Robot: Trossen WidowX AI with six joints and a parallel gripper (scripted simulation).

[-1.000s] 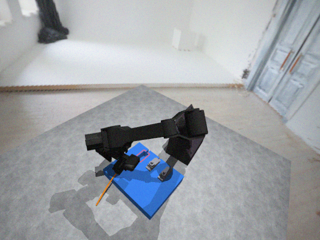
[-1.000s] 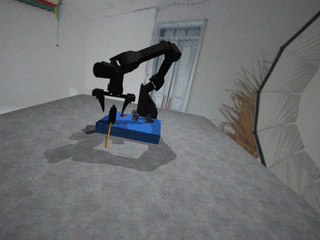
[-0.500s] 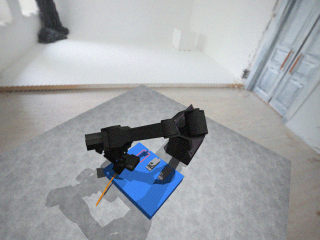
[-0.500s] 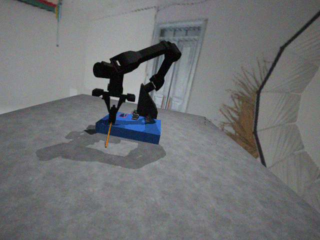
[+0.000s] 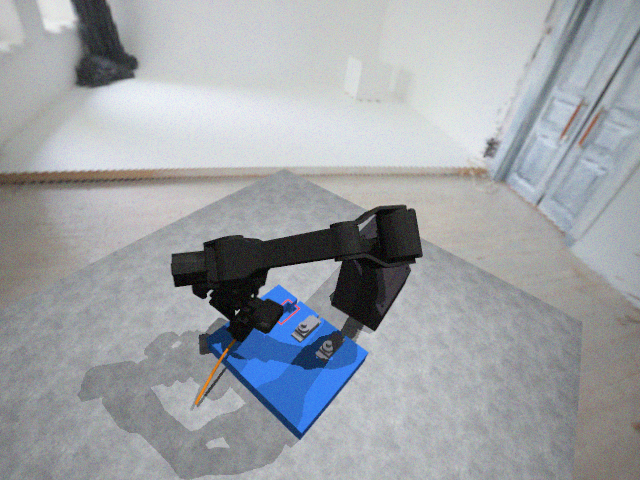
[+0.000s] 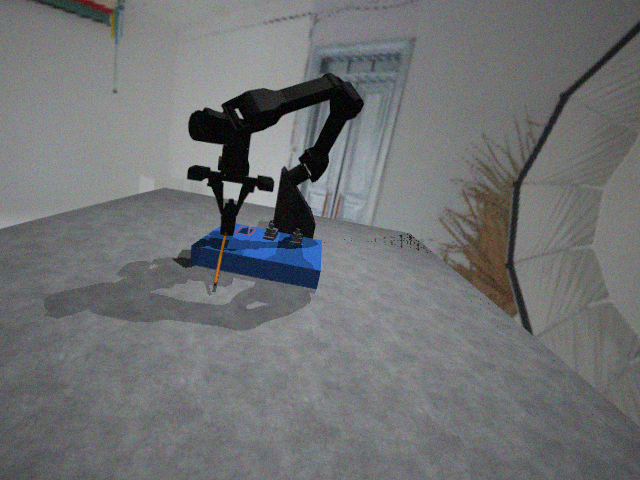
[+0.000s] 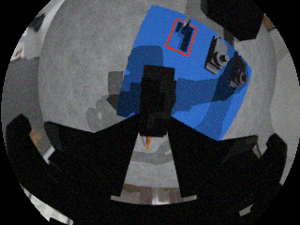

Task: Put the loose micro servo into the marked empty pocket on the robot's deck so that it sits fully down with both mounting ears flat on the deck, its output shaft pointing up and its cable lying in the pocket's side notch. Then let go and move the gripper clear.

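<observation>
My gripper tip is 1 cm past the blue deck, 9 cm to the right of it and 10 cm above it.
</observation>
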